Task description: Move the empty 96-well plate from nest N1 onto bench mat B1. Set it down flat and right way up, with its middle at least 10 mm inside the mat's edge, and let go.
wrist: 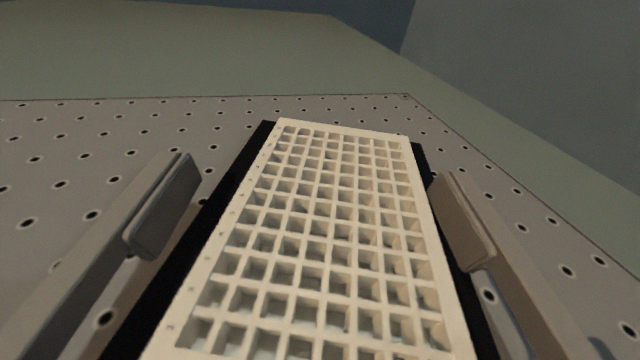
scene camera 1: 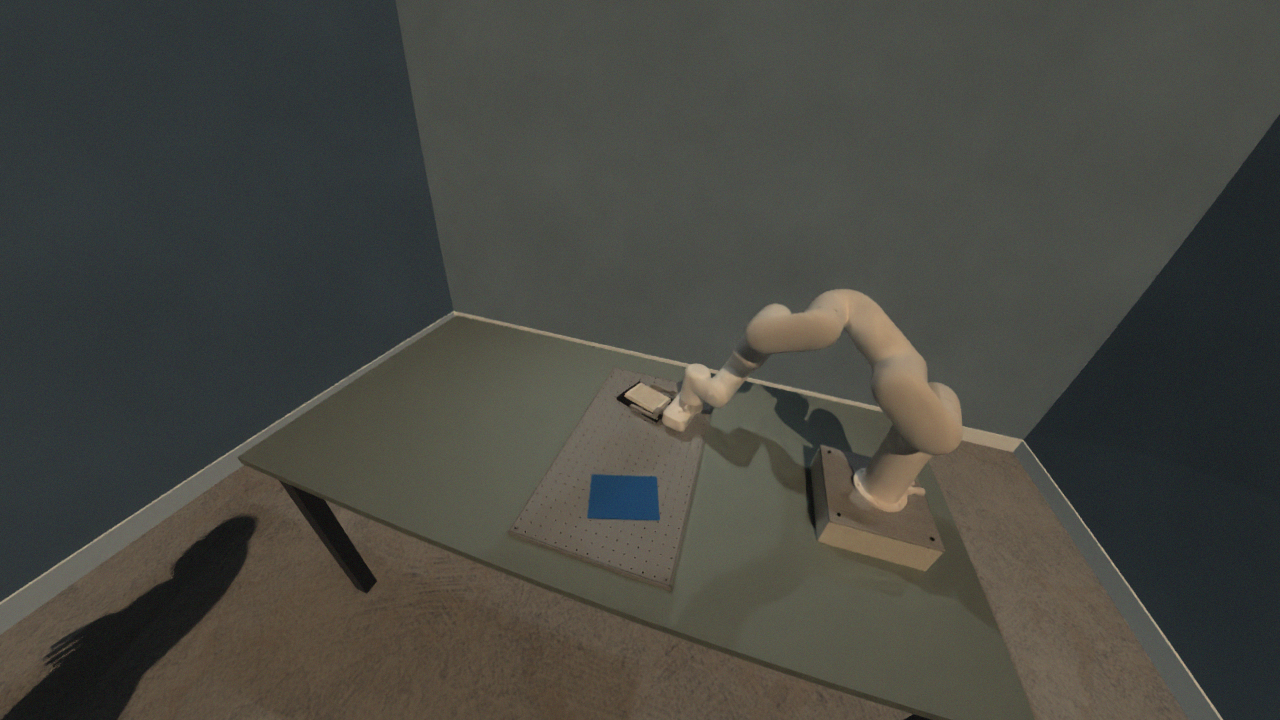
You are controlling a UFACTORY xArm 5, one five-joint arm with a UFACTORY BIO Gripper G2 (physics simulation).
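Places are measured from the arm's base along level axes (x back, y right, z up), in centimetres.
Where they show: hand at its tool point: (wrist: 317, 209) (scene camera 1: 646, 398); arm's base at its link origin: (scene camera 1: 878, 490).
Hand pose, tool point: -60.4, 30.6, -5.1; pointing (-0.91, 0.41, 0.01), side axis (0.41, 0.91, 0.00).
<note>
Each offset is from my tool point to the top centre of the thing, as dx, dy, dz. "*": to the spot under its first point. Level surfaces: height alone.
The cream 96-well plate @[+0.2, +0.6, +0.5] (scene camera 1: 647, 397) (wrist: 327, 215) sits flat and right way up in the black nest N1 @[* -6.6, -2.1, -1.2] (scene camera 1: 625, 402) (wrist: 200, 235), wells facing up. My gripper (scene camera 1: 664, 413) (wrist: 312, 212) is open, with one finger on each side of the plate in the wrist view. Gaps show between both finger pads and the plate; the left gap is wider than the right. The fingertips are too small to make out in the scene view. The blue bench mat B1 @[dz -1.9] (scene camera 1: 623, 497) lies flat toward the front of the perforated board, with nothing on it.
The perforated board @[dz -2.1] (scene camera 1: 572, 474) (wrist: 75, 145) lies on the green table @[dz -3.4] (scene camera 1: 429, 429) (wrist: 175, 50) and bears both nest and mat. The arm's base plate (scene camera 1: 881, 541) stands at the right. The wall (scene camera 1: 671, 179) rises behind the table.
</note>
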